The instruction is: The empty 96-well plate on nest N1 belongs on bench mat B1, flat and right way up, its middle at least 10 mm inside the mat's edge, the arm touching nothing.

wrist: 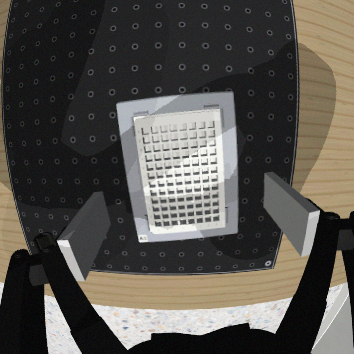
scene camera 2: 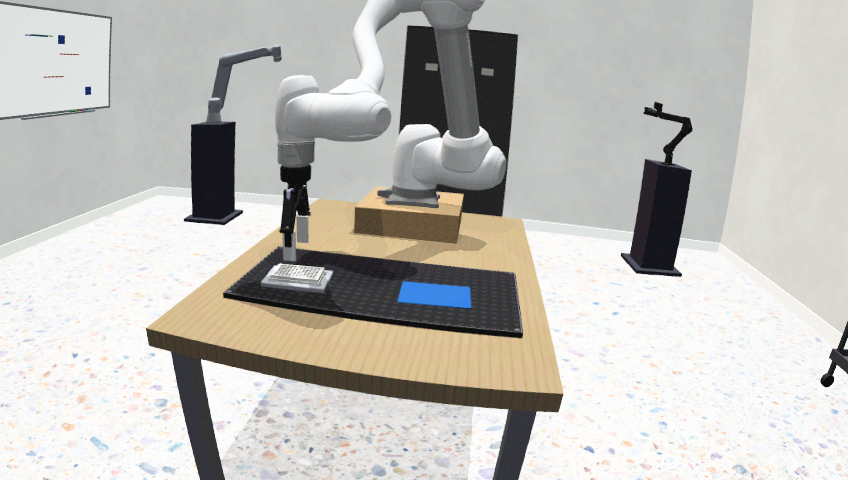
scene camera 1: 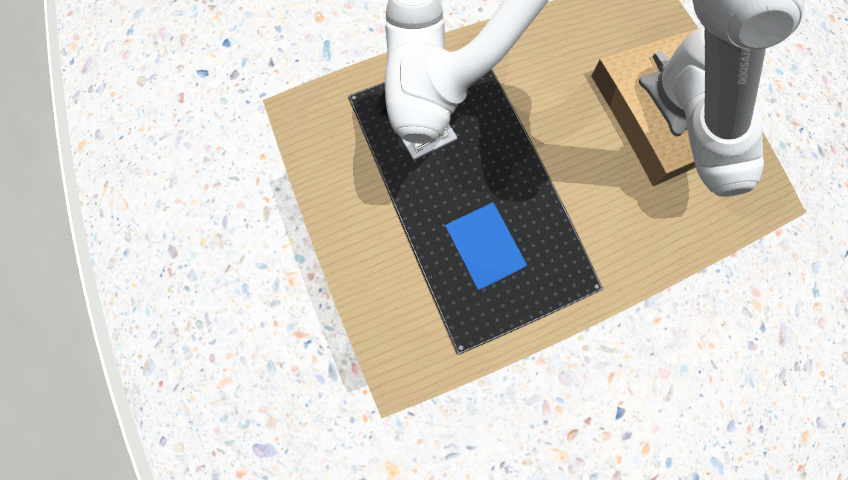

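Observation:
The white 96-well plate sits flat, wells up, on the grey nest N1. In scene camera 1 the arm's wrist hides most of both. The blue bench mat B1 lies flat, with nothing on it; it does not show in the wrist view. My gripper is open and empty, pointing down with its fingertips above the plate's level. In the wrist view its pads stand wide apart, one out to each side of the nest. The gripper is hidden in scene camera 1.
The nest and mat are on a black perforated board on the wooden table. The arm's base stands on a wooden block behind the board. Two dark pedestals with small arms stand farther back.

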